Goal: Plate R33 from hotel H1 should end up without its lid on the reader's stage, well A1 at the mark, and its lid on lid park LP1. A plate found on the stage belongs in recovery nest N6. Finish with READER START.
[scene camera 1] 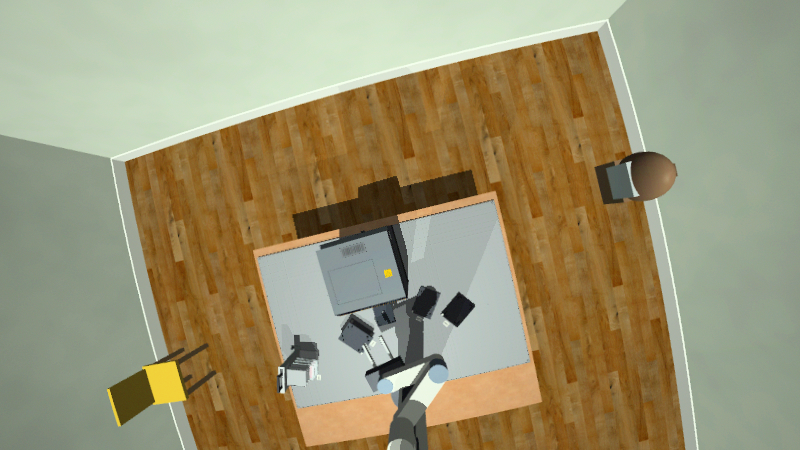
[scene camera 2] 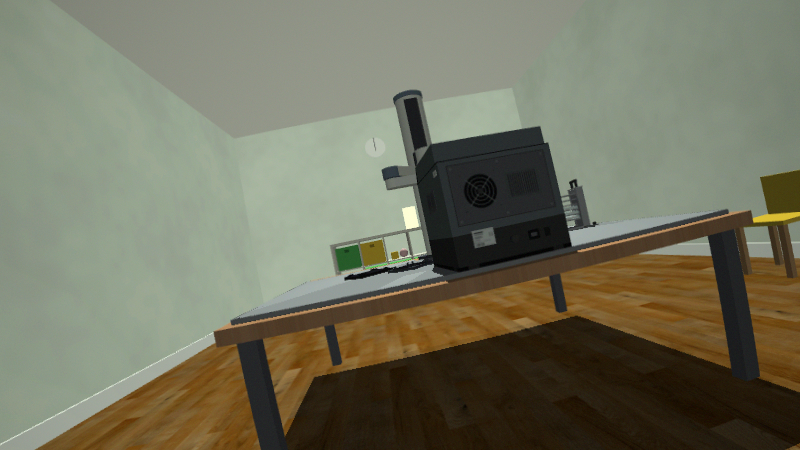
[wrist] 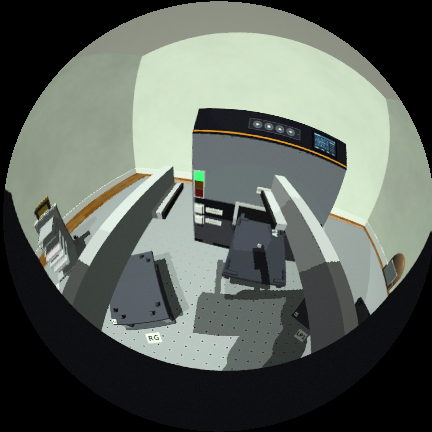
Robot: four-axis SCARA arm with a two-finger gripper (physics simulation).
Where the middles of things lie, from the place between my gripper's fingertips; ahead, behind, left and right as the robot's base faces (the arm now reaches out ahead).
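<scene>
My gripper is 90 mm short of the dark stage [wrist: 245, 261], 60 mm to the left of it and 140 mm above it.
</scene>
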